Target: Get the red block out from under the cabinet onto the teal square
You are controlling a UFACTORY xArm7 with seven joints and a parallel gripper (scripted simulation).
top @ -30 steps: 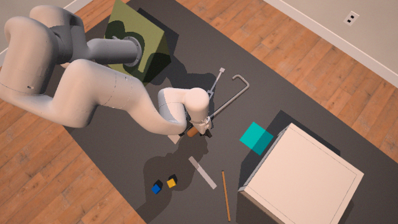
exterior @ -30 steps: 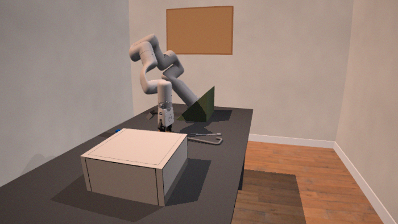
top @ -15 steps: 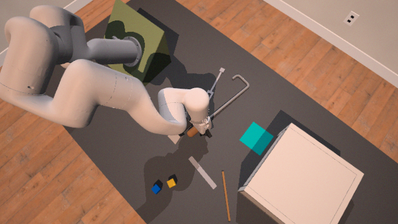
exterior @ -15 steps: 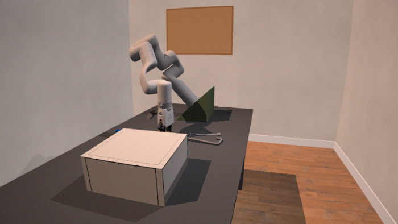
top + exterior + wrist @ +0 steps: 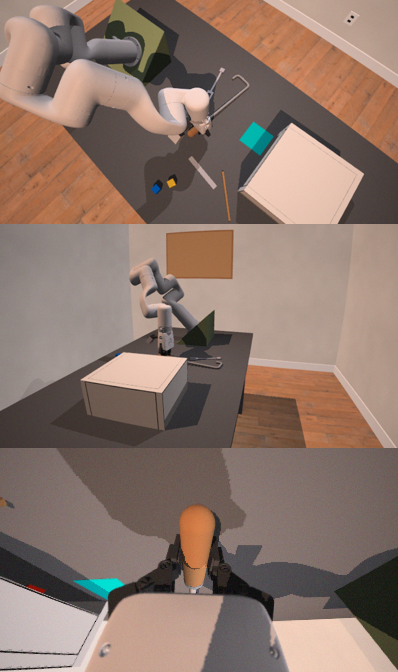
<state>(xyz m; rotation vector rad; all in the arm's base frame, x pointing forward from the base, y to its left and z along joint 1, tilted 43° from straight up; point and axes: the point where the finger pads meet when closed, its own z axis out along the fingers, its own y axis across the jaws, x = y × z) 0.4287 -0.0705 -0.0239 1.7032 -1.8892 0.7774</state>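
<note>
Right now my hand is 13 cm short of the flat grey strip, 12 cm to the left of it and 2 cm above it. Also, from my hand: grey forked tool 21 cm to the left, 9 cm behind, 2 cm below; yellow cube 23 cm to the right, 7 cm ahead, 1 cm below; hook tool 13 cm to the left, 2 cm behind, 1 cm below.
</note>
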